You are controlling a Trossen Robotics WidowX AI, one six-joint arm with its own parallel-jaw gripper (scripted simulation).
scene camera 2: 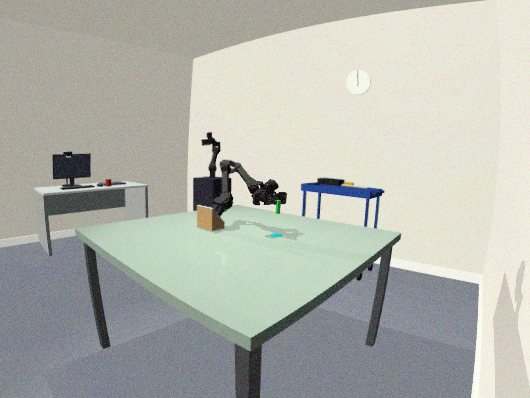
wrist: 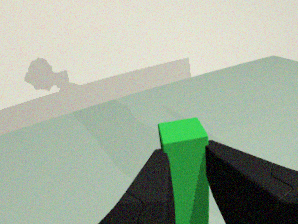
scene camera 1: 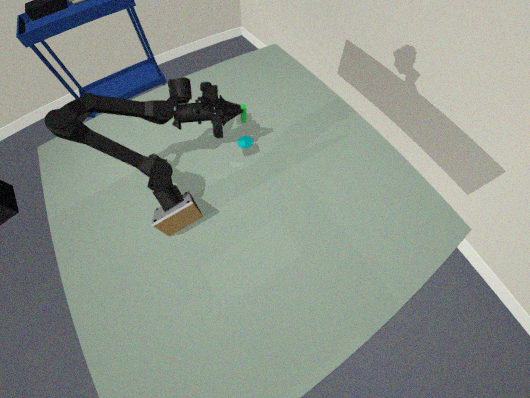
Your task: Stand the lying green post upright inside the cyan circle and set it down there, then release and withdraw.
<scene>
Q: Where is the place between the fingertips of my gripper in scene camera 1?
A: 242, 108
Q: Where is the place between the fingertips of my gripper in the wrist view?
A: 184, 155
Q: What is my gripper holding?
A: A green post.
</scene>
